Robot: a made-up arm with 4 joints.
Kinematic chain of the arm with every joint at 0, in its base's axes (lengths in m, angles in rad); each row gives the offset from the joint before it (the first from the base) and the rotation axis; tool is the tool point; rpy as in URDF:
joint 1: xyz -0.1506 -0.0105 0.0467 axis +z
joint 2: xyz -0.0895 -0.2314 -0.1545 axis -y
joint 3: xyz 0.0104 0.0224 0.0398 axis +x
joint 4: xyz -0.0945 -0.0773 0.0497 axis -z
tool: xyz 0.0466 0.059 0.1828 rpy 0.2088 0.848 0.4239
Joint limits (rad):
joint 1: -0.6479..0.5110
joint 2: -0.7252..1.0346
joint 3: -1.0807..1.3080
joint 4: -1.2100..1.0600
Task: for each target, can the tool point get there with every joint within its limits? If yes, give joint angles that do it. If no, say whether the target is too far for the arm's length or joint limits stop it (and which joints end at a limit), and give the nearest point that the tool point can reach.
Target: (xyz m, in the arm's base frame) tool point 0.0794 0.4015 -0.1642
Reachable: no: joint limits stop it (at a limit: joint 1, joint 2, joint 3) | nearest point -0.0982 -0.0210 0.0538 | short by 0.507 m
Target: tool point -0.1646 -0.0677 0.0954
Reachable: yes | joints 0.4240 -0.4012 -0.8748 0.1279
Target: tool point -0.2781 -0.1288 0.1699
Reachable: yes | joints -0.3598 -0.3360 -0.2413 -0.6195
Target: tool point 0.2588 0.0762 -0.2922
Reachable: no: joint limits stop it (at a limit: joint 1, joint 2) | nearest point -0.0465 -0.0522 0.0862 | short by 0.503 m
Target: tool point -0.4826 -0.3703 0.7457
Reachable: no: too far | nearest point -0.3592 -0.2366 0.1787 | short by 0.595 m
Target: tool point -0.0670 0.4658 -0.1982
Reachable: no: joint limits stop it (at a limit: joint 1, joint 2, joint 3) | nearest point -0.3689 0.1480 -0.1133 | short by 0.446 m
